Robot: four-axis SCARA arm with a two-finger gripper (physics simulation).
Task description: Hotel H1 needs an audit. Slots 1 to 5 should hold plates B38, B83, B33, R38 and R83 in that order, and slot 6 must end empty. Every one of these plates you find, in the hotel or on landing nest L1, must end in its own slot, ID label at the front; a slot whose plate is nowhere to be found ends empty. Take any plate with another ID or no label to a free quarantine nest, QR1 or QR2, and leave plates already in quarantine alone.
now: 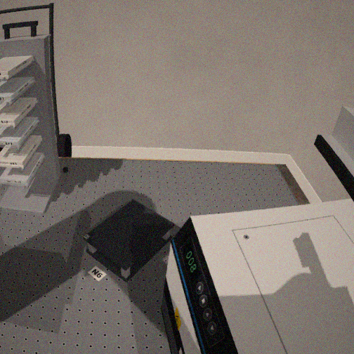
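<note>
A grey plate hotel (44,85) with a dark handle on top stands at the left edge, cut off by the frame. Several pale plates lie flat in it, one above another, among them a top plate (17,66) and a low plate (24,172). Small dark marks show on some plate fronts, too small to read. The hotel's own label does not show, so I cannot tell if it is H1. L1, QR1 and QR2 do not show. Part of my gripper (336,162) shows at the right edge, open and away from the hotel; its other parts are outside the frame.
A black nest (131,237) with the tag N6 (97,273) lies on the perforated deck (220,180), with no plate on it. A white instrument (270,270) with a green display reading 008 fills the lower right. A pale raised rim (175,154) edges the deck.
</note>
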